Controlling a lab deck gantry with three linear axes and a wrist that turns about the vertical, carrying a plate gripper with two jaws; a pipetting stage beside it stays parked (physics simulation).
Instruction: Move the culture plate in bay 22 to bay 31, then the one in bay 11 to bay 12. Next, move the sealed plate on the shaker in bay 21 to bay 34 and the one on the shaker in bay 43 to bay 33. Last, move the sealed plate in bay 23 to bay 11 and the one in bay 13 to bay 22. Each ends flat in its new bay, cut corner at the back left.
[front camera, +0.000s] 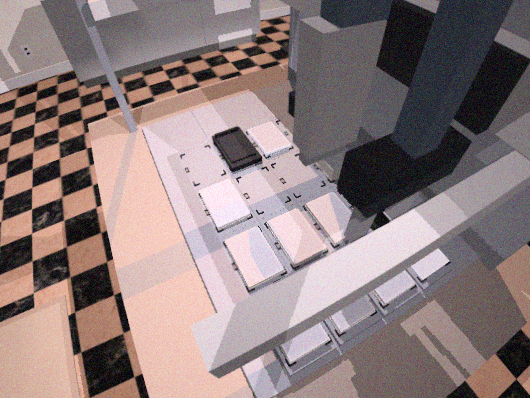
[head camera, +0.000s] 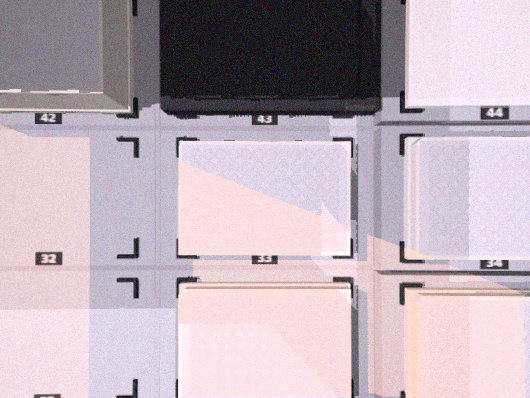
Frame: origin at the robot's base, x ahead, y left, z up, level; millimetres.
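Seen in the pictures: gripper, between the fingertips: (front camera: 371, 231); robot's base, origin of its link: (front camera: 181, 156).
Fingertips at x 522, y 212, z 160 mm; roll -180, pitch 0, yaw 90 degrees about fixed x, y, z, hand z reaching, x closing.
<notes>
Pixels of each thing's middle, then the offset from my fingertips to it. "pt": a spot on its surface instead.
- sealed plate, middle of its body: (head camera: 264, 198) (front camera: 333, 217) 130 mm back, 45 mm left, 153 mm down
- bay 43 shaker, middle of its body: (head camera: 270, 46) (front camera: 370, 199) 126 mm back, 153 mm left, 145 mm down
- bay 21 shaker, middle of its body: (front camera: 235, 146) 462 mm back, 61 mm right, 145 mm down
- bay 31, a spot on its surface: (front camera: 270, 138) pt 446 mm back, 44 mm left, 146 mm down
- bay 12, a spot on its surface: (front camera: 225, 204) pt 284 mm back, 169 mm right, 146 mm down
- bay 23, a spot on its surface: (head camera: 265, 345) (front camera: 296, 234) pt 129 mm back, 61 mm right, 146 mm down
- bay 13, a spot on its surface: (front camera: 254, 257) pt 122 mm back, 171 mm right, 146 mm down
- tall grey block, middle of its body: (head camera: 25, 41) (front camera: 330, 156) 294 mm back, 152 mm left, 139 mm down
A sealed plate (front camera: 327, 215) (head camera: 265, 200) lies flat in bay 33, within its corner marks. Another plate (front camera: 395, 288) (head camera: 480, 200) is in bay 34. The bay 43 shaker (head camera: 270, 50) is bare, as is the bay 21 shaker (front camera: 236, 148). Culture plates are in bay 31 (front camera: 270, 138) and bay 12 (front camera: 225, 204). Sealed plates are in bay 23 (front camera: 296, 237) (head camera: 265, 345) and bay 13 (front camera: 254, 257). Bays 11 and 22 hold no plate. My gripper (front camera: 361, 226) is by bay 33; a jaw partly shows, the rest is hidden, so its opening is unclear.
Plates also stand in bays 14 (front camera: 306, 343), 24 (front camera: 352, 316) (head camera: 480, 345) and 44 (front camera: 431, 265) (head camera: 470, 50). A tall grey block (head camera: 50, 45) occupies bay 42. A pale beam (front camera: 310, 300) crosses the front view. The parked pipetting stage (front camera: 327, 90) stands behind the gripper.
</notes>
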